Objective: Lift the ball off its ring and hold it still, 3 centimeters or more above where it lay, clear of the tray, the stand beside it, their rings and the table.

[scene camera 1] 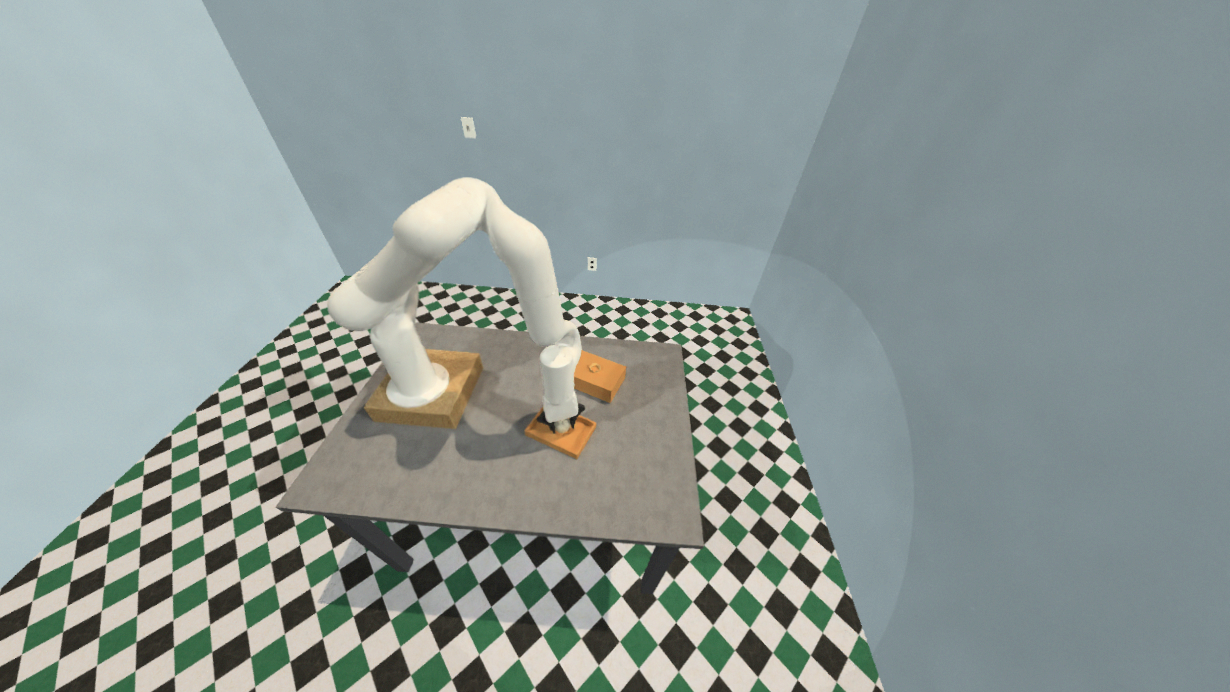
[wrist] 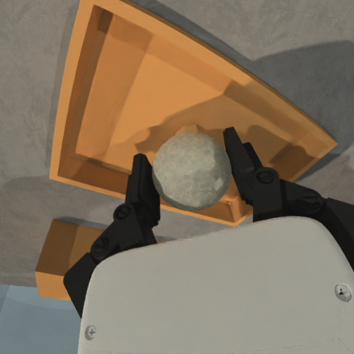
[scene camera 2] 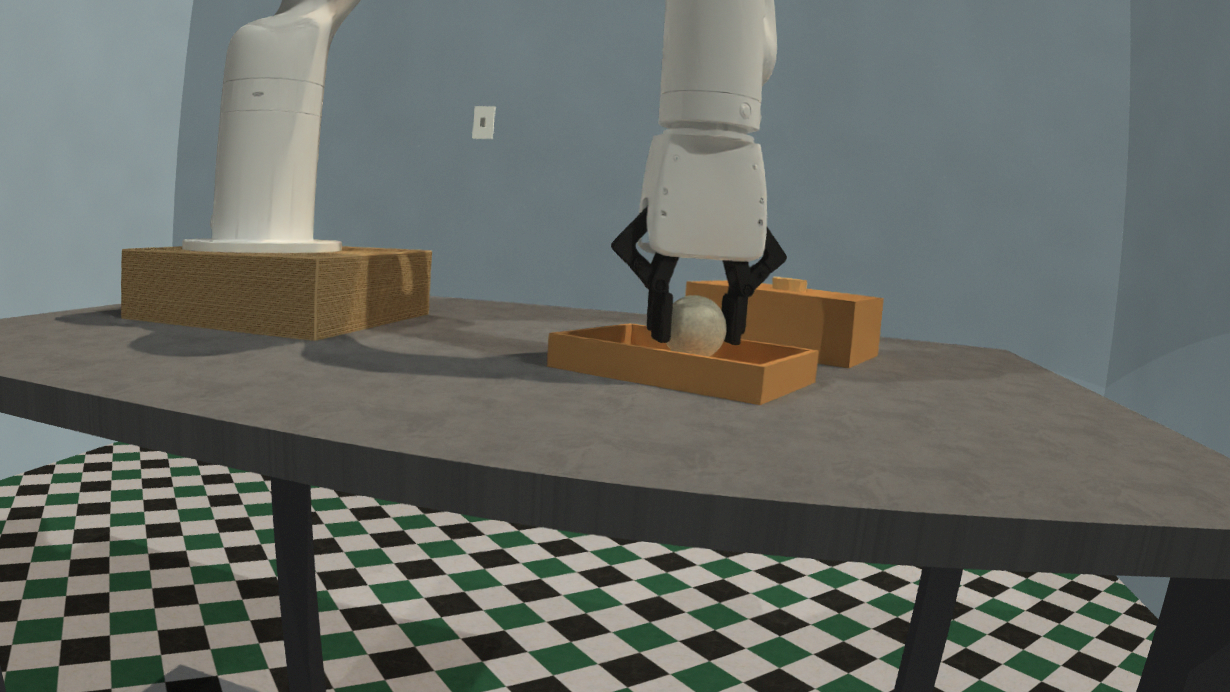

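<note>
The pale, speckled ball (scene camera 1: 562, 426) (scene camera 2: 696, 320) (wrist: 192, 175) is low in the orange tray (scene camera 1: 557, 444) (scene camera 2: 653, 359) (wrist: 67, 100), its top above the walls. A bit of its ring (wrist: 188, 129) shows past the ball in the wrist view; the rest is hidden, and I cannot tell if the two touch. My gripper (scene camera 1: 560, 427) (scene camera 2: 696, 336) (wrist: 187, 155) points down, shut on the ball, with a black finger against each side. The fingertips are inside the tray. The orange stand (scene camera 1: 608, 377) (scene camera 2: 791, 322) (wrist: 56, 250) bears its own ring (scene camera 1: 594, 371) (scene camera 2: 789, 284).
The stand is behind the tray, separated by a narrow gap, on the grey table (scene camera 1: 481, 481) (scene camera 2: 481, 421) (wrist: 30, 120). The arm's wooden base block (scene camera 1: 412, 414) (scene camera 2: 215, 288) is to the left. The tray walls surround the ball and fingers closely.
</note>
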